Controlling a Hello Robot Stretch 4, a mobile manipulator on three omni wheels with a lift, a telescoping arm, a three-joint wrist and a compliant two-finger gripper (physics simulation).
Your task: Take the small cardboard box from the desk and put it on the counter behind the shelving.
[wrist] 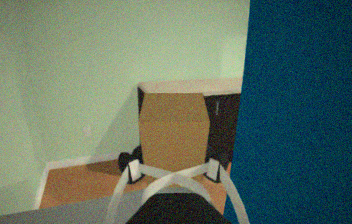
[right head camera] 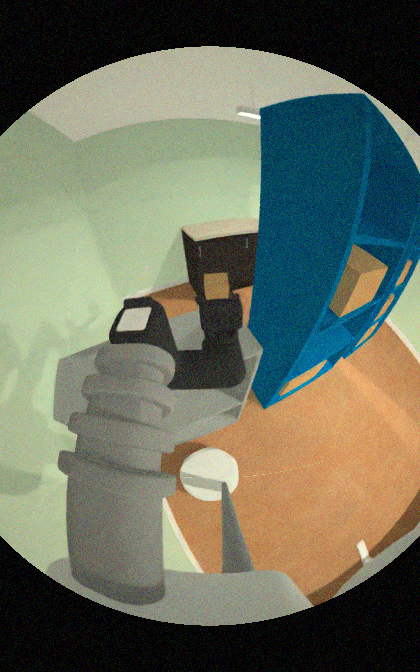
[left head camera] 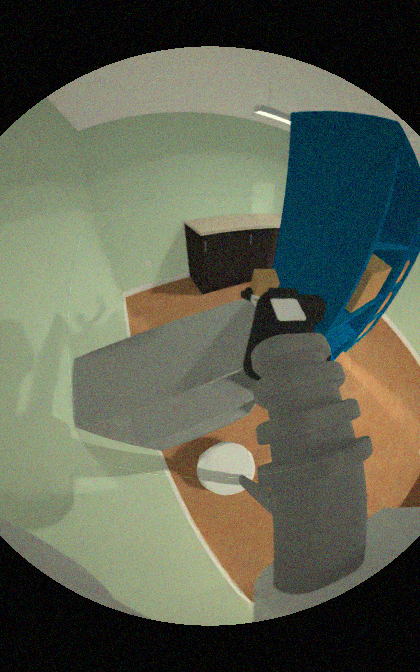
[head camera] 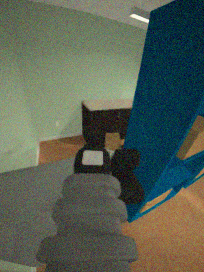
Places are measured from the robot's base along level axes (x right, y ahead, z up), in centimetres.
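Pixels of known places: gripper, fingertip midpoint: (wrist: pixel 173 157).
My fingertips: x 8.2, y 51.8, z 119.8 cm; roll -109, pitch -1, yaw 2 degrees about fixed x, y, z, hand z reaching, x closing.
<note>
Behind a point stands the place of what it marks.
The small cardboard box (head camera: pixel 113 139) @(y 47.0, x 8.2, z 127.0 cm) (left head camera: pixel 265 281) (right head camera: pixel 216 285) (wrist: pixel 174 130) @(y 46.3, x 8.3, z 125.9 cm) is brown and upright, between the fingertips of my gripper (wrist: pixel 173 157) @(y 51.8, x 8.2, z 119.8 cm), which is shut on it. The arm holds it up in front of me, near the side of the blue shelving (head camera: pixel 165 90) @(y 71.7, x 39.3, z 145.6 cm) (left head camera: pixel 330 200) (right head camera: pixel 305 210) (wrist: pixel 300 110) @(y 74.6, x 38.1, z 118.7 cm). The counter (head camera: pixel 107 104) @(y 231.9, x 23.2, z 88.3 cm) (left head camera: pixel 230 223) (right head camera: pixel 220 228) (wrist: pixel 190 85) @(y 241.6, x 23.4, z 88.3 cm) has a pale top and dark cabinet doors. It stands farther back against the green wall, partly hidden by the shelving and, in the wrist view, by the box.
The grey desk (head camera: pixel 35 210) @(y 27.5, x -23.0, z 103.3 cm) (left head camera: pixel 160 345) (right head camera: pixel 80 385) lies below and left of the arm. A white round object (left head camera: pixel 226 465) (right head camera: pixel 210 470) stands on the wooden floor nearer me. A larger cardboard box (left head camera: pixel 369 283) (right head camera: pixel 359 282) sits in the shelving on the right.
</note>
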